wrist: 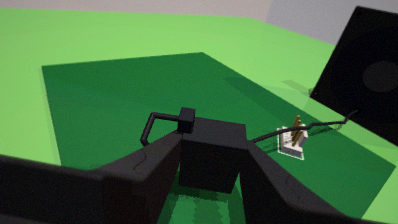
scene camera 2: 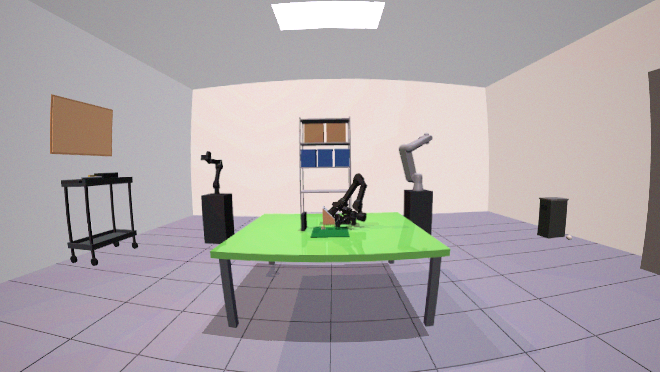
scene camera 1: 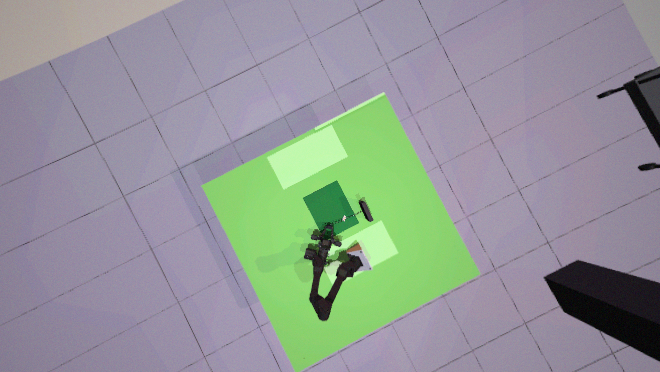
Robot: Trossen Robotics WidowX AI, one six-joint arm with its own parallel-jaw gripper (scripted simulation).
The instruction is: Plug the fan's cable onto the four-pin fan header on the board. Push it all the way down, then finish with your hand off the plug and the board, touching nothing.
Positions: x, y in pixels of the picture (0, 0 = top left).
Scene:
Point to a fan plug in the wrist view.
At 212, 151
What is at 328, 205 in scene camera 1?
A board.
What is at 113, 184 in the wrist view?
My gripper.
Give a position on a board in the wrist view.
99, 109

